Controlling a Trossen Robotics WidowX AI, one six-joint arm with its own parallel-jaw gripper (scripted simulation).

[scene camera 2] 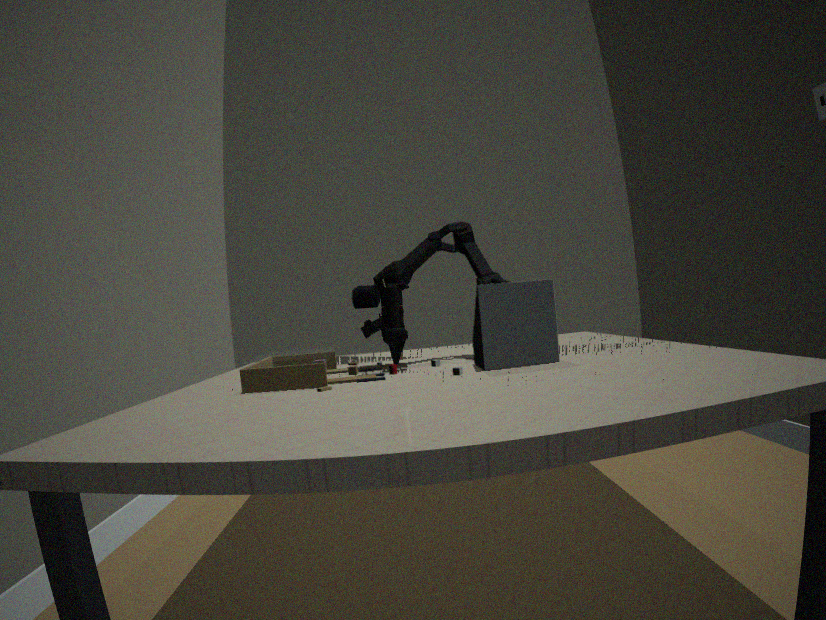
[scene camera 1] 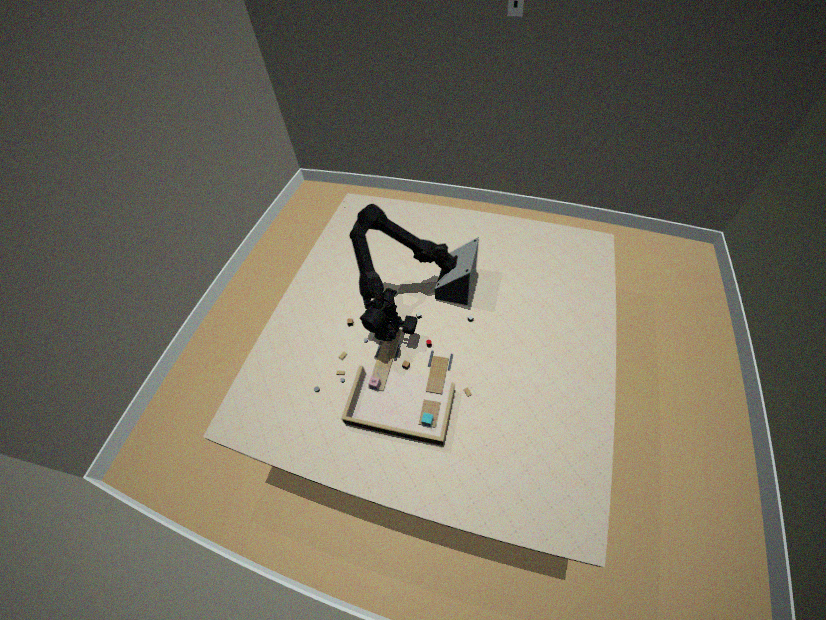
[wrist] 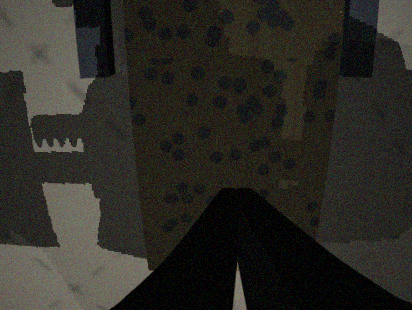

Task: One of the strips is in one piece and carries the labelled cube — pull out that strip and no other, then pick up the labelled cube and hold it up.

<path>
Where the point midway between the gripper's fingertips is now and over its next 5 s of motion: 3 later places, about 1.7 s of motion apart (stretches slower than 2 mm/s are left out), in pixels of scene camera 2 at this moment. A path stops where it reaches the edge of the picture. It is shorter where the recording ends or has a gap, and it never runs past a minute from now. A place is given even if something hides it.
My gripper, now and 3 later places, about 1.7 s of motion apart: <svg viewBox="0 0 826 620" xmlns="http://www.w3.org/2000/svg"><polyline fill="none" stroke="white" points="396,364 423,361 412,347 351,347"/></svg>
</path>
